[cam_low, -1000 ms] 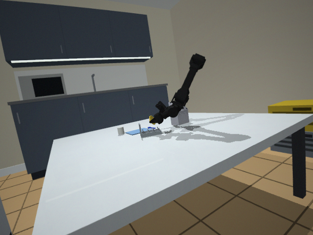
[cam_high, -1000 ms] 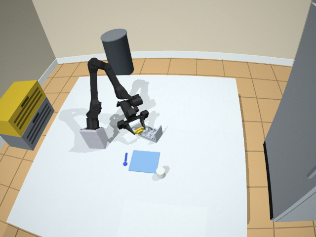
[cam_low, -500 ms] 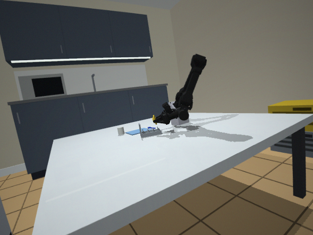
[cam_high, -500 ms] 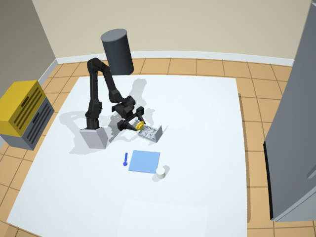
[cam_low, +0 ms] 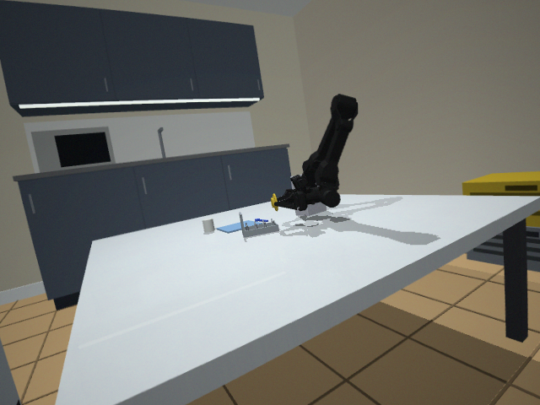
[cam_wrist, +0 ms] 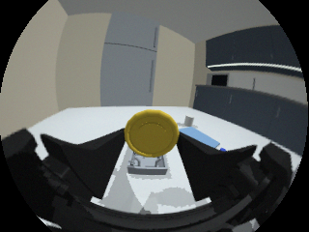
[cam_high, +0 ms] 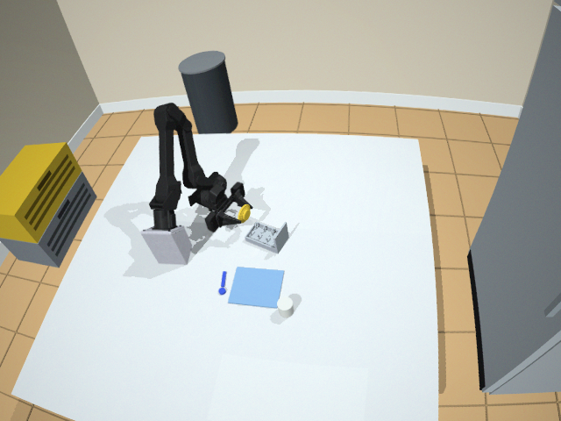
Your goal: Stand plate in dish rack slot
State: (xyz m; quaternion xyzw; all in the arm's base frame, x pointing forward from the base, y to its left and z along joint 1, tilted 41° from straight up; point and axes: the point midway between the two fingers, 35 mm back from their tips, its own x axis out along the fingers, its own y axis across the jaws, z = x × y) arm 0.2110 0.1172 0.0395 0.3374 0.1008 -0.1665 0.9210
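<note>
Now: gripper tip 6 cm short of the grey dish rack, 2 cm to the left of it and 7 cm above it. Also, from my gripper tip: yellow plate: 1 cm behind; then light blue mat: 5 cm ahead, 20 cm to the right, 9 cm below; then blue utensil: 5 cm behind, 21 cm to the right, 9 cm below.
</note>
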